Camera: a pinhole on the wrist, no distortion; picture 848 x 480 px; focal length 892.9 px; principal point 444.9 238.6 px. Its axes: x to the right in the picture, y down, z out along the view. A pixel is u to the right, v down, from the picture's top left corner.
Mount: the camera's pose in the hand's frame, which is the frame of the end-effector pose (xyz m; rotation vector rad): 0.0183 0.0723 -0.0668 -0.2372 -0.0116 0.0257
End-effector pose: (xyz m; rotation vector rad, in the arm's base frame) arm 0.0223 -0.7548 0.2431 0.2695 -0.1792 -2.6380
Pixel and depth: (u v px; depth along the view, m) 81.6 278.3 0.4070
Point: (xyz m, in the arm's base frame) 0.1651 -0.8151 0.6129
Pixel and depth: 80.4 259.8 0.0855
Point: 0.0763 -0.8270 0.2772
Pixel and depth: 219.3 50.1 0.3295
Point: 0.0575 -0.7713 0.5293
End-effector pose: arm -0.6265 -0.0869 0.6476 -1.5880 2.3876 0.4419
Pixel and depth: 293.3 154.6 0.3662
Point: -0.7126 0.1110 0.4048
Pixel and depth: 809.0 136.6 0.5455
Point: -0.8353 -0.0523 0.1361
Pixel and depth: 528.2 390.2 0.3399
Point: -0.8284 0.0464 0.4247
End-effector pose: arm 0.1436 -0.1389 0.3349 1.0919 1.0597 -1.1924
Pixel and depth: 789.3 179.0 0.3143
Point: 0.2925 -0.3947 0.2500
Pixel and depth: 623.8 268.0 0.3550
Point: 0.3296 -0.4155 0.3085
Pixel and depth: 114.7 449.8 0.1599
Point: 0.2879 -0.2025 0.4012
